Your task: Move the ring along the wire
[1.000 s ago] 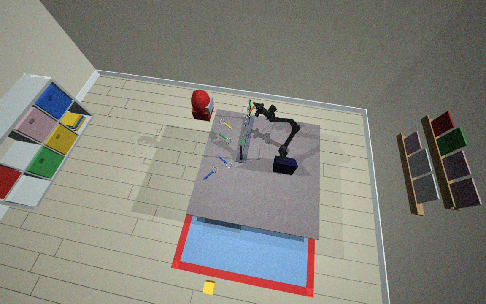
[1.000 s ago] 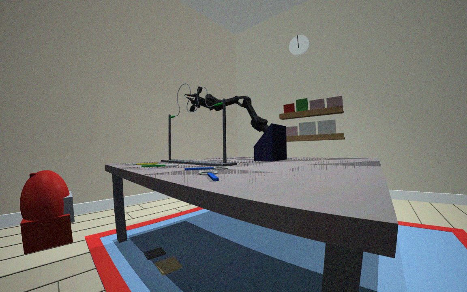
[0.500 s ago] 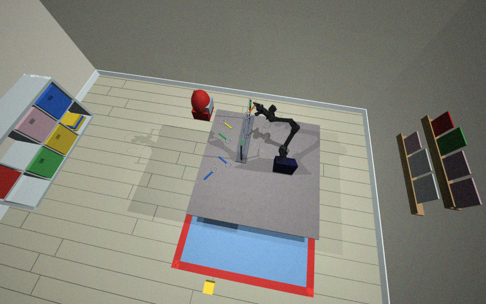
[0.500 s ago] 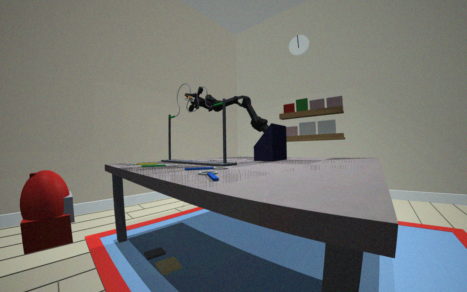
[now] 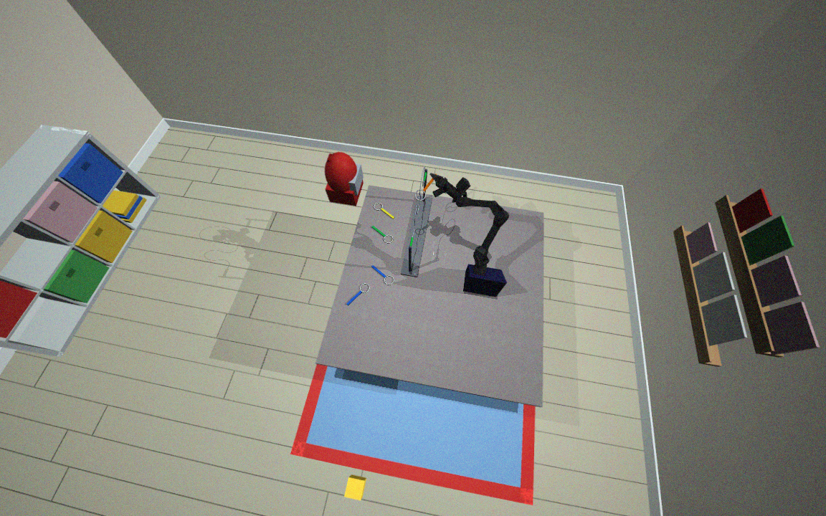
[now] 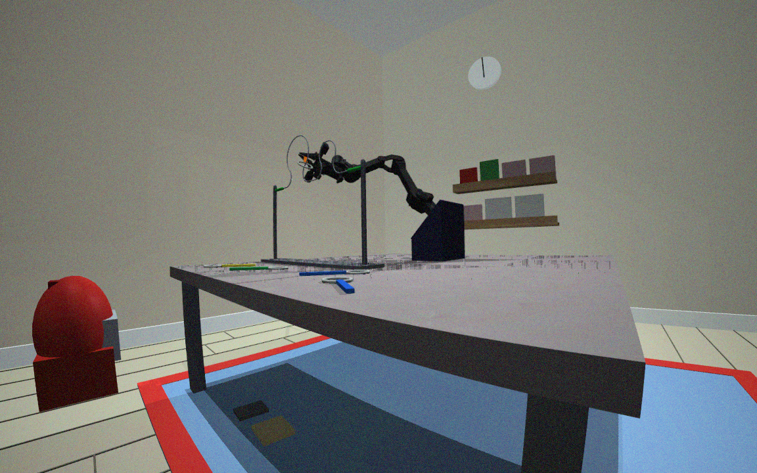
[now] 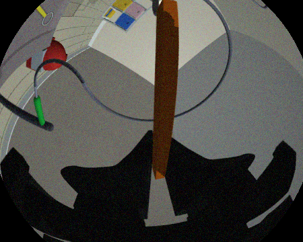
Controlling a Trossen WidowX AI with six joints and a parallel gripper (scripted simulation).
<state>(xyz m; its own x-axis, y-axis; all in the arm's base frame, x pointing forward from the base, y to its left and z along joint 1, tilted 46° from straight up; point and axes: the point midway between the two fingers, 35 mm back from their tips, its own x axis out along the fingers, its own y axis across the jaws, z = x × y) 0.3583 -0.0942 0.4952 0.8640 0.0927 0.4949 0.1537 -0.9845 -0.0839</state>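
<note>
Now: gripper tip 10 mm short of the ring with orange handle, 70 mm to the right of it and 60 mm above it.
</note>
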